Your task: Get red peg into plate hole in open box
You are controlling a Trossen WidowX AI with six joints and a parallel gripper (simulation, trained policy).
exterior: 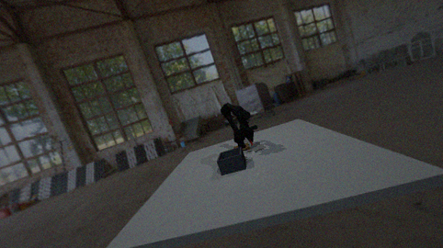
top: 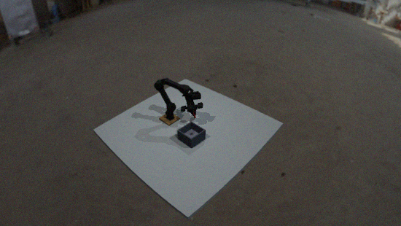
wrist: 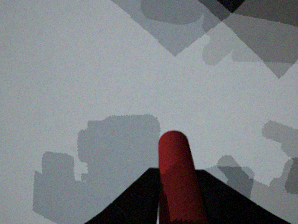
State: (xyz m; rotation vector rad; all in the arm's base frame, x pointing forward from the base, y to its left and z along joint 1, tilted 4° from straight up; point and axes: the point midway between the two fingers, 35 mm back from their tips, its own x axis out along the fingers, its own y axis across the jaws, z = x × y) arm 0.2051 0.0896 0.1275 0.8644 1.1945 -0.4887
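Now: the grey plate 160 mm to the right of my gripper tip, 120 mm ahead of it and 50 mm below it. From my gripper tip the other things lie so: dark grey box 160 mm to the right, 120 mm ahead, 70 mm below; red peg 20 mm above.
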